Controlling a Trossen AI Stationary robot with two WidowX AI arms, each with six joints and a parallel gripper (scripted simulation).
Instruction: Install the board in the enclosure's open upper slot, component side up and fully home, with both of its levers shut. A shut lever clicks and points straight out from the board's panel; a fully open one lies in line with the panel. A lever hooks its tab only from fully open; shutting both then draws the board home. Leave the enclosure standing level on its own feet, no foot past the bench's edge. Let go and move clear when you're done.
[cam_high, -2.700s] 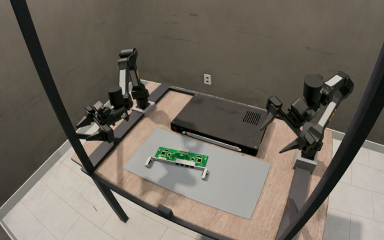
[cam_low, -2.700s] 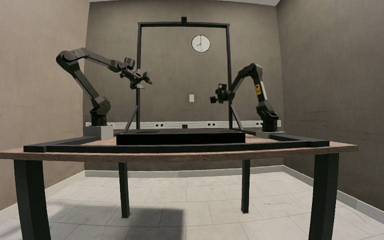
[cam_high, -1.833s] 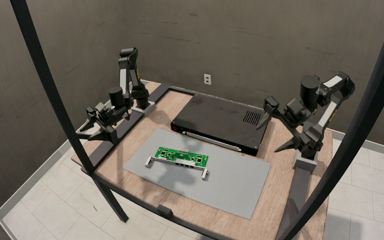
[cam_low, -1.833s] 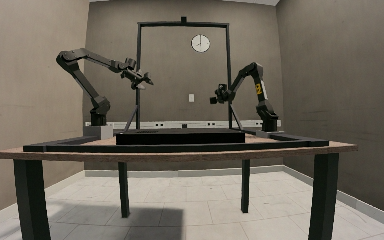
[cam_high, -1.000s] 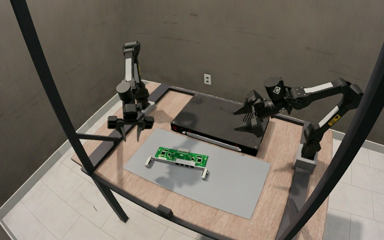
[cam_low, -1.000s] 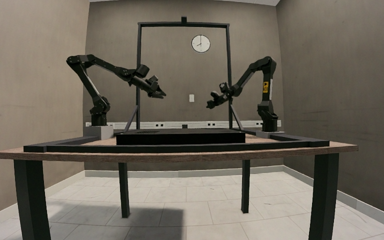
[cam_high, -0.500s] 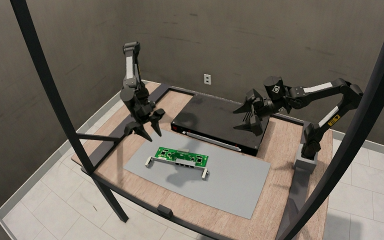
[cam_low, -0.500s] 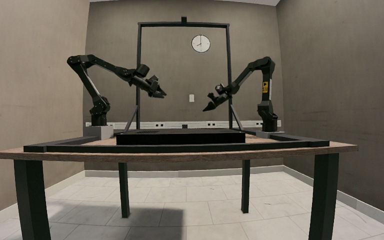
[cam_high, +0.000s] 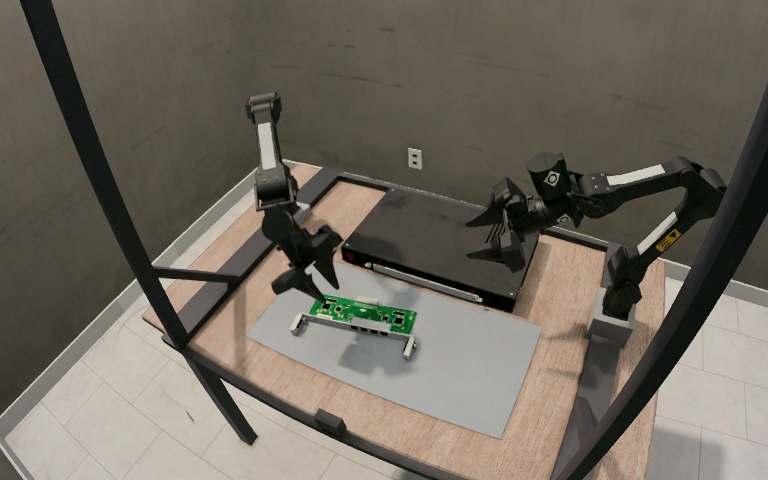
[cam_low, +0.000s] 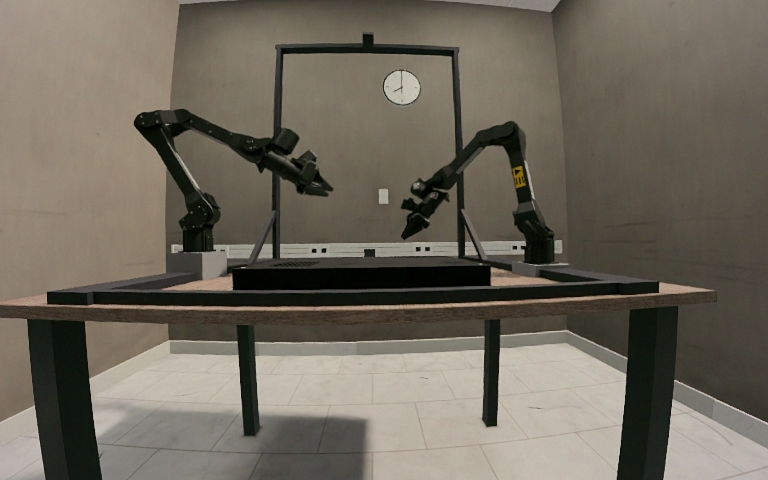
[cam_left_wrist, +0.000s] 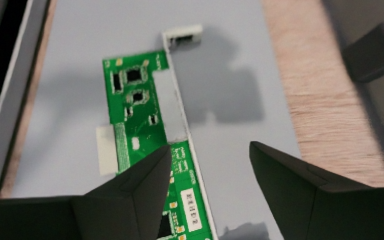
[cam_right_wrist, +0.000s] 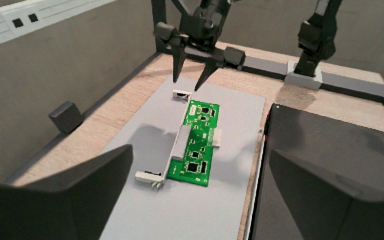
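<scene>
The green board is 6 cm to the right of my left hand and 11 cm below it. From my left hand the other things lie so: black enclosure (30 cm ahead, 13 cm to the right, 9 cm below); then grey mat (3 cm ahead, 14 cm to the right, 14 cm below).
</scene>
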